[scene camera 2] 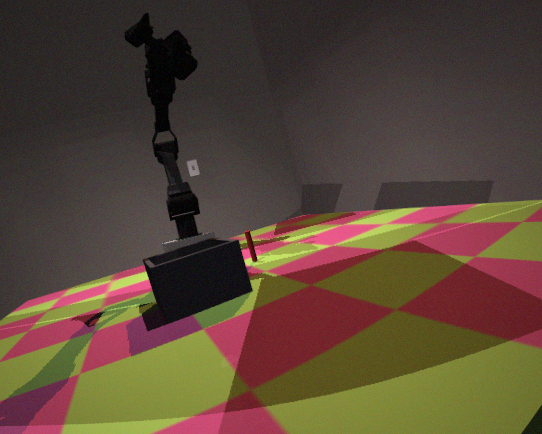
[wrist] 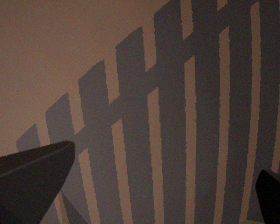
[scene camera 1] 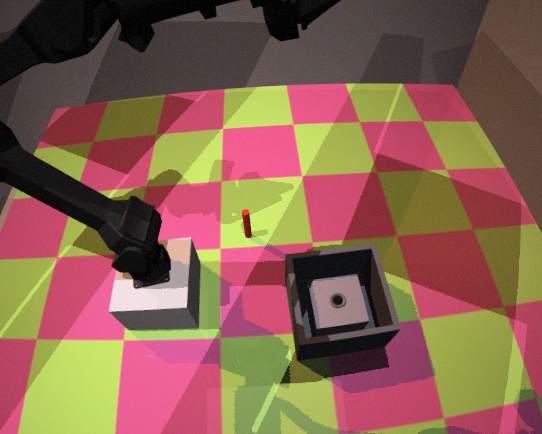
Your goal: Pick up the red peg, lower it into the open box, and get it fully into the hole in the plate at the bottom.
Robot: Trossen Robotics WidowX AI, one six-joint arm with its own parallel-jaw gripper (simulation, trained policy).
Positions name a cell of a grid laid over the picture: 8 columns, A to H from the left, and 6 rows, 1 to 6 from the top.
In view: the gripper (scene camera 2: C1), a dark box (scene camera 1: F4) and a plate (scene camera 1: E5).
The dark box also shows in scene camera 2 (scene camera 2: C4). The gripper also shows in the wrist view (wrist: E5). The wrist view does not show the dark box: it is out of frame. Scene camera 2 misses the plate, which is hidden by the dark box.
